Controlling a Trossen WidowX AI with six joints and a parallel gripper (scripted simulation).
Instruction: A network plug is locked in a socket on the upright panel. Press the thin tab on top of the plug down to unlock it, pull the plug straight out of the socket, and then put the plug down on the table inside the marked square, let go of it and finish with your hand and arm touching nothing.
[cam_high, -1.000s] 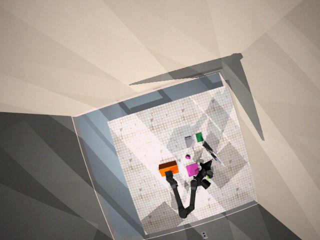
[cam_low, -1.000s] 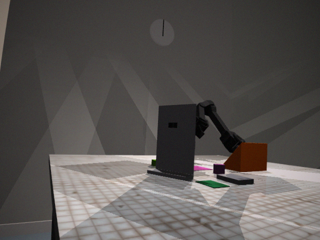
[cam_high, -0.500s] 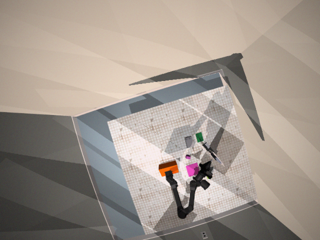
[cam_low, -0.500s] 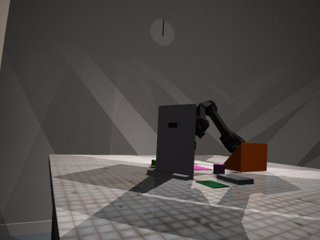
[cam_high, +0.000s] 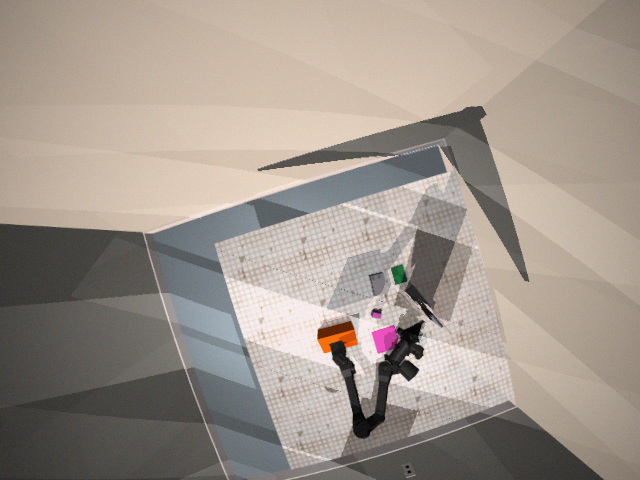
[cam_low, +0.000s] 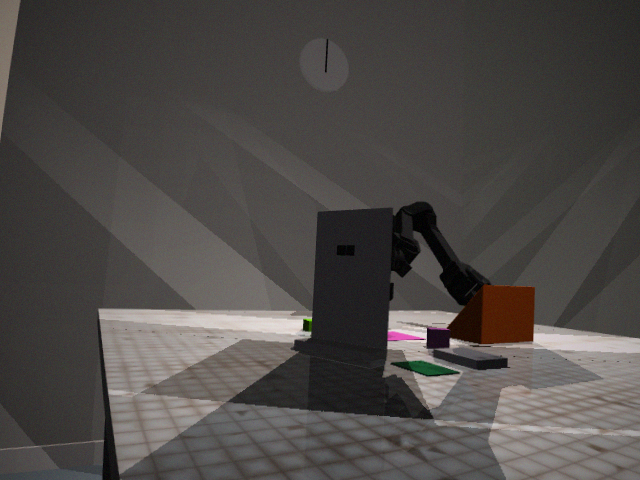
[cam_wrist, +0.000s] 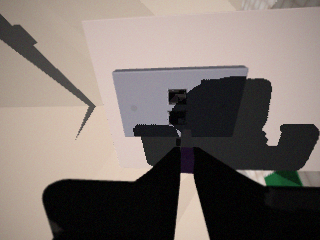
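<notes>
The flat magenta square is 140 mm behind my gripper tip, 100 mm to the right of it and 180 mm below it. The rest, counted from my gripper tip: flat green square (20 mm ahead, 190 mm to the left, 180 mm below); purple network plug (right at my gripper tip); upright panel (70 mm ahead, 20 mm to the left, 60 mm below).
</notes>
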